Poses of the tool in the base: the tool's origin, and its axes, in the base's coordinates. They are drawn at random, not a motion.
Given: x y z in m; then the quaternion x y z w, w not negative.
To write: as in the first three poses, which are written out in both.
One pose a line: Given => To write
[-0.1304 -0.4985 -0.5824 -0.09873 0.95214 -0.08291 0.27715] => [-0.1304 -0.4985 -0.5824 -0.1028 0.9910 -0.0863 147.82]
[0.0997 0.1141 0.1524 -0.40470 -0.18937 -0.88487 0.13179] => [0.0997 0.1141 0.1524 -0.4083 -0.1910 -0.8927 164.85]
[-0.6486 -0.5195 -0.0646 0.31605 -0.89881 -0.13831 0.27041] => [-0.6486 -0.5195 -0.0646 0.3283 -0.9336 -0.1437 148.62]
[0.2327 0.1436 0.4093 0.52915 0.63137 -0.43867 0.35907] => [0.2327 0.1436 0.4093 0.5670 0.6765 -0.4700 137.91]
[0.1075 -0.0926 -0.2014 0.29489 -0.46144 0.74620 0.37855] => [0.1075 -0.0926 -0.2014 0.3186 -0.4985 0.8062 135.51]
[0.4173 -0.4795 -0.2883 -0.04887 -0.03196 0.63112 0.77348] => [0.4173 -0.4795 -0.2883 -0.0771 -0.0504 0.9957 78.66]
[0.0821 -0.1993 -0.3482 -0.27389 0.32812 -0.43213 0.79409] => [0.0821 -0.1993 -0.3482 -0.4506 0.5399 -0.7110 74.86]
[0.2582 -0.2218 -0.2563 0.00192 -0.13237 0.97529 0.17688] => [0.2582 -0.2218 -0.2563 0.0020 -0.1345 0.9909 159.62]
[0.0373 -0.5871 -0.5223 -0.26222 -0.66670 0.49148 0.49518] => [0.0373 -0.5871 -0.5223 -0.3018 -0.7674 0.5657 120.64]
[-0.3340 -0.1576 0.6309 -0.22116 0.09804 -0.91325 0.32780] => [-0.3340 -0.1576 0.6309 -0.2341 0.1038 -0.9667 141.73]
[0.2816 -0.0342 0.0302 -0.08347 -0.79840 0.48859 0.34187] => [0.2816 -0.0342 0.0302 -0.0888 -0.8496 0.5199 140.02]
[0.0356 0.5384 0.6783 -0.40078 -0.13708 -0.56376 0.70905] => [0.0356 0.5384 0.6783 -0.5684 -0.1944 -0.7995 89.68]
